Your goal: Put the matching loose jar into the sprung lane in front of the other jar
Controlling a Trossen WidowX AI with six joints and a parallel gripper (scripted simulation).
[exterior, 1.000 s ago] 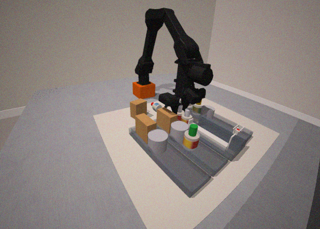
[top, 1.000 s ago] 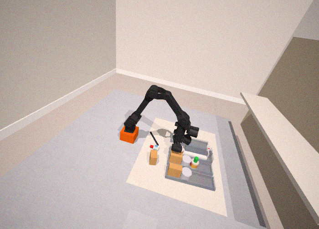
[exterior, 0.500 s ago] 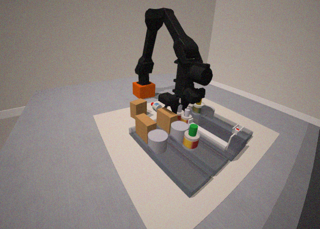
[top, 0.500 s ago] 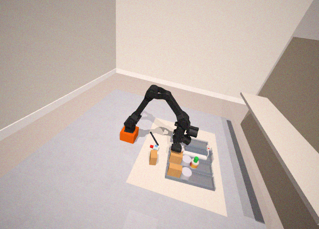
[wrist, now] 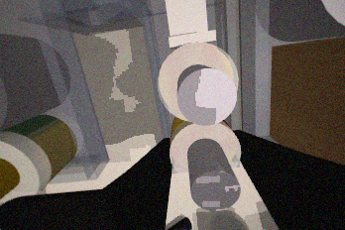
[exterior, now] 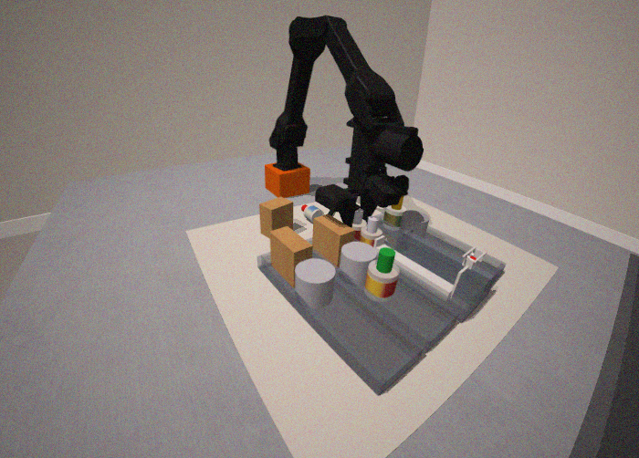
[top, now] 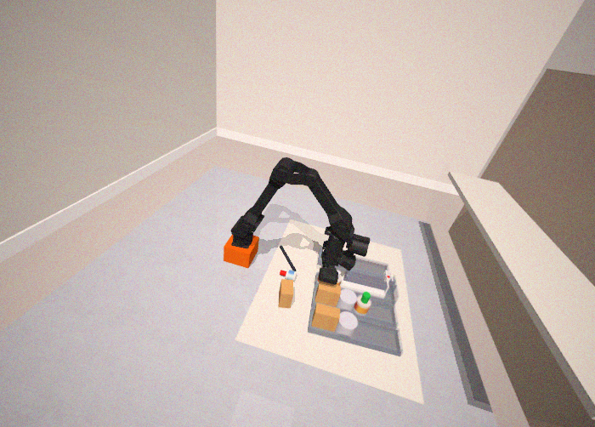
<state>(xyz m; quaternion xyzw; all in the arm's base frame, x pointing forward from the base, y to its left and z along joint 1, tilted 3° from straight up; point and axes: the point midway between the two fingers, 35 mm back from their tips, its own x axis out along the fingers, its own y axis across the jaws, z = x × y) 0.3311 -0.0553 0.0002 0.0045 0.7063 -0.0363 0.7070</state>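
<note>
My gripper tip is 130 mm to the right of the yellow-capped jar, 10 mm below it and 10 mm short of it. The rest, counted from my gripper tip: narrow lane 150 mm ahead, 20 mm to the left, 10 mm below; then brown box 130 mm behind, 110 mm to the right; then dark stick 150 mm behind, 90 mm to the left, 30 mm below.
</note>
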